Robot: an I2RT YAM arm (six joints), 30 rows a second.
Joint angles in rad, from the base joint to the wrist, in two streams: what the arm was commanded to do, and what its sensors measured. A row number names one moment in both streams.
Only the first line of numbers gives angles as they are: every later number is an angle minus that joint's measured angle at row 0.
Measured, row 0:
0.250, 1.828, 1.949, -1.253, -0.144, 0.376
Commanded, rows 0 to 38:
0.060, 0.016, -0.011, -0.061, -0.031, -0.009
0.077, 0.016, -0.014, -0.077, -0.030, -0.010
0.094, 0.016, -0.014, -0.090, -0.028, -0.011
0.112, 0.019, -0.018, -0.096, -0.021, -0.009
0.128, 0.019, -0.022, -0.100, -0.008, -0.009
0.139, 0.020, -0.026, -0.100, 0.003, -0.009
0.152, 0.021, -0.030, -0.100, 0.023, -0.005
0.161, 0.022, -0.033, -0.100, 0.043, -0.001
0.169, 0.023, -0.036, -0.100, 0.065, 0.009
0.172, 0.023, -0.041, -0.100, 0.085, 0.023
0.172, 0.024, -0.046, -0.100, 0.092, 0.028
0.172, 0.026, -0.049, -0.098, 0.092, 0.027
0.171, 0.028, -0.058, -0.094, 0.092, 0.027
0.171, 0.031, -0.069, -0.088, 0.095, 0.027
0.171, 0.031, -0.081, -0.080, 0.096, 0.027
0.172, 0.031, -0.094, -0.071, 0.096, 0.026
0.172, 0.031, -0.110, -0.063, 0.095, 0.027
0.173, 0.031, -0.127, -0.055, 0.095, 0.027
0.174, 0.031, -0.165, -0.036, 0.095, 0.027
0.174, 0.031, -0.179, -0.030, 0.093, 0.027
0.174, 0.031, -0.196, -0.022, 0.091, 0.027
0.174, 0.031, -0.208, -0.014, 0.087, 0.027
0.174, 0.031, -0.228, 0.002, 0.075, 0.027
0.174, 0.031, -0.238, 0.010, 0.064, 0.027
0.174, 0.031, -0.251, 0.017, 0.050, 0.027
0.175, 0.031, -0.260, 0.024, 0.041, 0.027
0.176, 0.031, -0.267, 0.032, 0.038, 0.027
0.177, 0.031, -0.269, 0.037, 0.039, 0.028
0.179, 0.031, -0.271, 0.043, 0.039, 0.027
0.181, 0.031, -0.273, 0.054, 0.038, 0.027
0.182, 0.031, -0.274, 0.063, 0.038, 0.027
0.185, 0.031, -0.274, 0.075, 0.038, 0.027
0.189, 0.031, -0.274, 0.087, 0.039, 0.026
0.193, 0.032, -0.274, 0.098, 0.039, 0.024
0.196, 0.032, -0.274, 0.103, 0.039, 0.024
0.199, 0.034, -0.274, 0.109, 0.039, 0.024
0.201, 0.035, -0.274, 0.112, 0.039, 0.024
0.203, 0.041, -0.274, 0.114, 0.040, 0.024
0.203, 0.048, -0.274, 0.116, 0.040, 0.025
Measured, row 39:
0.193, 0.015, -0.268, 0.108, 0.055, 0.016
